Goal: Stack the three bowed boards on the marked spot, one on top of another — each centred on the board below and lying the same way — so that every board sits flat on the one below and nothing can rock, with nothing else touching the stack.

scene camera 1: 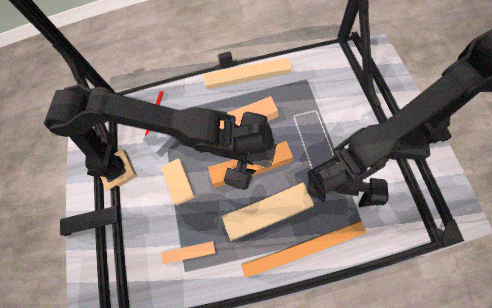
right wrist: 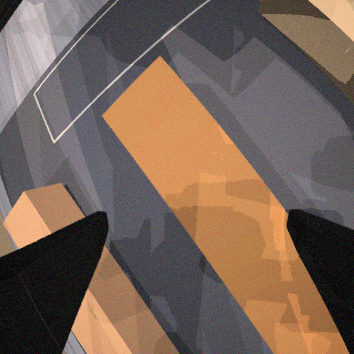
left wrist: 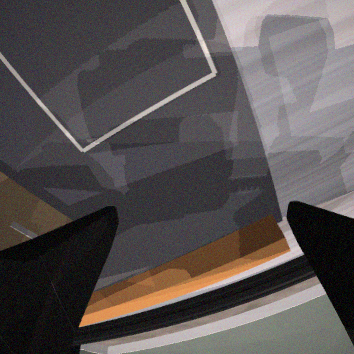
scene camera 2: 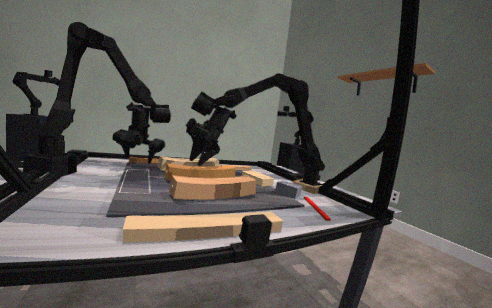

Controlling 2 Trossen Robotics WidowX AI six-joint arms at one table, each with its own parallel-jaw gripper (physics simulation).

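Frame: origin at the left arm's base, x left, y back, z up, level; millimetres.
Seen in the pictures: left gripper, fingertip midpoint: (scene camera 1: 341,203) (left wrist: 202,212) (scene camera 2: 138,160); right gripper, fingertip midpoint: (right wrist: 198,219) (scene camera 2: 194,163); left arm's base, origin of the base link: (scene camera 1: 412,137) (scene camera 2: 51,154); right arm's base, origin of the base link: (scene camera 1: 114,169) (scene camera 2: 309,182).
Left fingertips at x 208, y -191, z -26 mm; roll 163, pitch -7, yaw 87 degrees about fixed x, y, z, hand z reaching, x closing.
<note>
Offsets run from my left fingertips to a thing's top centre.
Three boards lie apart on the dark mat: a light orange bowed board {dx -218, dy -316, dz +26 mm} (scene camera 1: 267,107) (scene camera 2: 212,188) (right wrist: 120,290), a darker orange bowed board {dx -77, dy -257, dz +26 mm} (scene camera 1: 282,154) (scene camera 2: 200,172) (right wrist: 165,125), and a wide pale board {dx +48, dy -192, dz +26 mm} (scene camera 1: 267,212), whose bow is hard to judge. The marked spot, a white outline (scene camera 1: 305,114) (scene camera 2: 135,193) (left wrist: 149,112) (right wrist: 44,118), holds no board. My right gripper (scene camera 1: 252,170) (scene camera 2: 197,161) (right wrist: 198,219) is open and empty above the darker orange board. My left gripper (scene camera 1: 345,196) (scene camera 2: 138,156) (left wrist: 202,212) is open and empty above the mat, right of the pale board in scene camera 1.
A long orange plank {dx +131, dy -86, dz -2 mm} (scene camera 1: 305,250) (left wrist: 190,275) and an orange slat {dx +189, dy -391, dz -9 mm} (scene camera 1: 188,252) lie at the mat's lower edge in scene camera 1. A long pale plank {dx -410, dy -323, dz -7 mm} (scene camera 1: 247,73) (scene camera 2: 165,230), a short pale block {dx +0, dy -466, dz +2 mm} (scene camera 1: 177,181) (scene camera 2: 258,178) and a red stick {dx -225, dy -616, dz -25 mm} (scene camera 1: 160,98) (scene camera 2: 317,208) lie around. Black frame bars border the table.
</note>
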